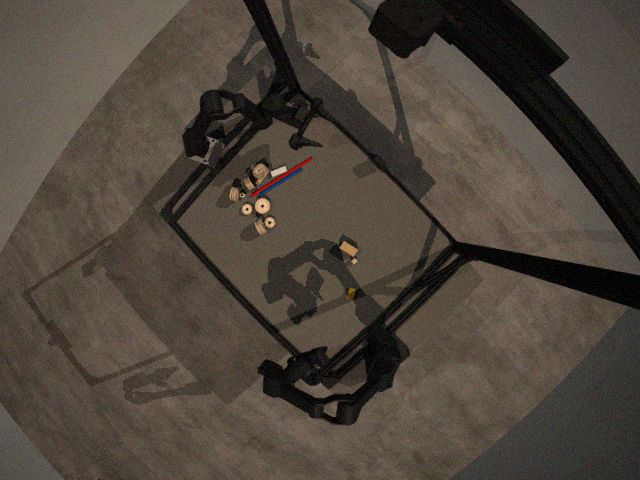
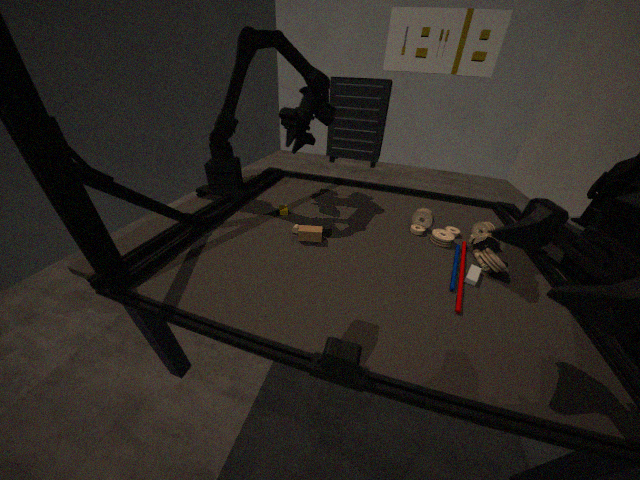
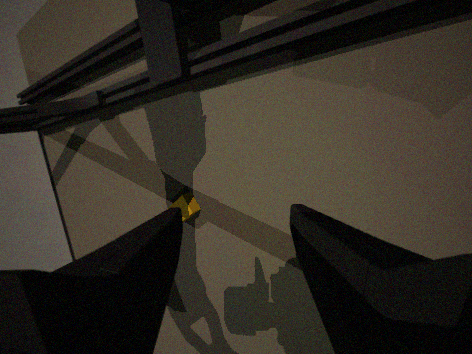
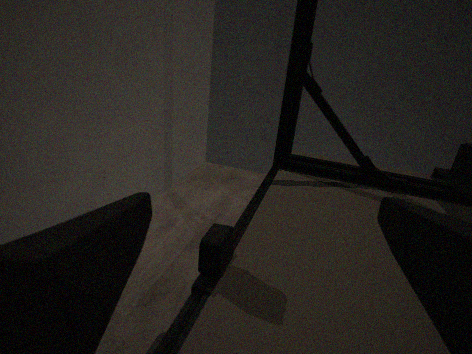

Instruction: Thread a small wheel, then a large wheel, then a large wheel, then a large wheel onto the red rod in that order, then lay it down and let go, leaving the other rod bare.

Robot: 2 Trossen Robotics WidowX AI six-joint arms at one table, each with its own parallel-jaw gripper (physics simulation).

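Where they show: left gripper, fingertip midpoint: [image 1: 322, 348] [image 2: 290, 150] [image 3: 236, 216]; right gripper, fingertip midpoint: [image 1: 329, 134] [image 2: 518, 258] [image 4: 265, 205]; left arm's base at its link origin: [image 1: 384, 367] [image 2: 222, 160]; right arm's base at its link origin: [image 1: 200, 147].
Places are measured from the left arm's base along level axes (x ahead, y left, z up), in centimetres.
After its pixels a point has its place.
The bare red rod [image 1: 281, 177] @[x 60.5, y -51.0, z -10.0 cm] [image 2: 461, 279] @[x 58.0, y -54.3, z -9.8 cm] lies beside the shorter bare blue rod [image 1: 294, 174] @[x 56.2, y -53.7, z -10.0 cm] [image 2: 455, 268] @[x 59.0, y -50.8, z -9.9 cm]. Near the rods' end, a large wheel [image 1: 262, 205] @[x 63.6, y -39.1, z -9.3 cm] [image 2: 443, 236] @[x 62.6, y -39.7, z -8.6 cm] lies flat beside a small wheel [image 1: 247, 209] @[x 68.0, y -35.1, z -9.4 cm] [image 2: 452, 230] @[x 69.2, y -34.9, z -10.0 cm]. Another small wheel [image 1: 269, 222] @[x 59.2, y -33.5, z -10.2 cm] [image 2: 418, 228] @[x 59.1, y -33.3, z -9.9 cm] lies by a tilted large wheel [image 1: 260, 225] @[x 60.5, y -31.8, z -5.2 cm] [image 2: 422, 218] @[x 60.2, y -32.0, z -7.1 cm]. More wheels [image 1: 260, 171] @[x 68.1, y -50.4, z -6.9 cm] [image 2: 491, 259] @[x 66.4, y -51.8, z -7.0 cm] lie in a tilted group. My left gripper [image 1: 320, 360] @[x 23.7, y -0.3, z 3.7 cm] [image 2: 302, 144] [image 3: 236, 216] @[x 23.7, y -0.3, z 3.7 cm] is partly open and empty, high above the table. My right gripper [image 1: 319, 126] @[x 46.5, y -68.7, z 8.1 cm] [image 2: 523, 263] @[x 46.5, y -68.7, z 8.1 cm] [image 4: 265, 205] @[x 46.5, y -68.7, z 8.1 cm] is wide open and empty, above the wheels' side.
A white block [image 1: 279, 171] @[x 61.9, y -52.9, z -9.6 cm] [image 2: 473, 274] @[x 61.6, y -53.4, z -9.6 cm] lies beside the red rod. A tan block [image 1: 348, 249] @[x 27.8, y -34.8, z -7.8 cm] [image 2: 309, 233] @[x 27.4, y -36.5, z -8.3 cm] and a small yellow block [image 1: 351, 293] @[x 20.8, y -19.9, z -9.3 cm] [image 2: 283, 210] @[x 20.9, y -21.6, z -9.3 cm] [image 3: 190, 206] @[x 21.1, y -17.8, z -9.5 cm] lie on the other side of the table. A dark box [image 2: 342, 352] @[x 28.3, y -69.2, z -5.4 cm] [image 4: 216, 247] @[x 30.9, y -68.9, z -5.7 cm] sits on the frame rail.
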